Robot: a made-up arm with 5 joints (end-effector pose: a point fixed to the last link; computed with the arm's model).
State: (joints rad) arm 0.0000 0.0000 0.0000 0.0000 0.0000
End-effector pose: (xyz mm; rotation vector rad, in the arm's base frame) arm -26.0 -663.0 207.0 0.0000 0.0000 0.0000
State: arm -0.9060 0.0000 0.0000 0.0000 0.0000
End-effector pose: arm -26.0 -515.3 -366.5 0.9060 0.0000 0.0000
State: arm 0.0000 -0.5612 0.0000 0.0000 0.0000
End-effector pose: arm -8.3 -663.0 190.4 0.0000 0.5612 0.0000
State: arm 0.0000 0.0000 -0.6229 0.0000 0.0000
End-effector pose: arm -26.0 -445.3 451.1 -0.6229 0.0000 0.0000
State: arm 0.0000 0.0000 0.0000 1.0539 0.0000
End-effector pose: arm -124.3 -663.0 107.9 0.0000 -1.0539 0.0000
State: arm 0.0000 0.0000 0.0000 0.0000 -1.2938
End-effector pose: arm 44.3 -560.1 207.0 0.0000 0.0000 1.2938
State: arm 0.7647 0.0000 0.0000 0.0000 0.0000
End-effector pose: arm -26.0 -384.9 628.4 -0.7647 0.0000 0.0000
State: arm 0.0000 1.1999 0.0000 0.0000 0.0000
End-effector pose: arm -75.1 -663.0 200.8 0.0000 -1.1999 0.0000
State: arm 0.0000 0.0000 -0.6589 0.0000 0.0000
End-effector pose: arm -26.0 -428.6 460.6 -0.6589 0.0000 0.0000
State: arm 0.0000 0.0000 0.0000 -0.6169 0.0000
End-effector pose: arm 58.2 -663.0 203.1 0.0000 0.6169 0.0000
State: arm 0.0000 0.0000 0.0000 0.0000 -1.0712
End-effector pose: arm 42.8 -583.0 207.0 0.0000 0.0000 1.0712
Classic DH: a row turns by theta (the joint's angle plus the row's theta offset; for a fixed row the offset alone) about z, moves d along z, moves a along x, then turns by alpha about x. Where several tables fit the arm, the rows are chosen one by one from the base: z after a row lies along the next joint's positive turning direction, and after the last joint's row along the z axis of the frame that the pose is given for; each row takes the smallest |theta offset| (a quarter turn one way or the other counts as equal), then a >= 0, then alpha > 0; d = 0 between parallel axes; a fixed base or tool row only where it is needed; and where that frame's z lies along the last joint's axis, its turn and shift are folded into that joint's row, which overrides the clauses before.
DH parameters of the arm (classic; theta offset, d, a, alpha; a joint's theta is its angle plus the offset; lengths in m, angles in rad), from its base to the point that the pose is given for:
base (fixed): -1.5708 0.072 0 1.5708
joint 1: 1.5708 0.046 0.096 1.5708
joint 2: 0 0.175 -0.177 1.5708
joint 3: 0 0.056 0.082 -1.5708
joint 4: 1.5708 0.39 0.069 -1.5708
joint 5: 1.246 0 -0.1034 3.1416
tool (fixed): -1.8956 0.134 0 0

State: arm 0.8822 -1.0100 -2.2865 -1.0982 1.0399
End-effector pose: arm 16.2 212.2 -183.3 2.5400 0.4953 0.1731
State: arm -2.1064 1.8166 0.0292 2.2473 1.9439
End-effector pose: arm 254.2 83.7 -524.7 -0.3242 1.2161 0.5356
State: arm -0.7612 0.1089 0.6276 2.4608 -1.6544
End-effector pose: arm -52.2 -126.2 -453.7 -0.9423 -1.5324 -0.6016
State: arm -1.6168 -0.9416 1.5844 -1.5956 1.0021
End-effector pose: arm -458.1 460.1 -288.2 1.2441 1.7424 2.2778
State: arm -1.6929 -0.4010 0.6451 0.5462 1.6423
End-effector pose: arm -324.4 224.1 -477.5 1.5984 1.9776 -1.1461
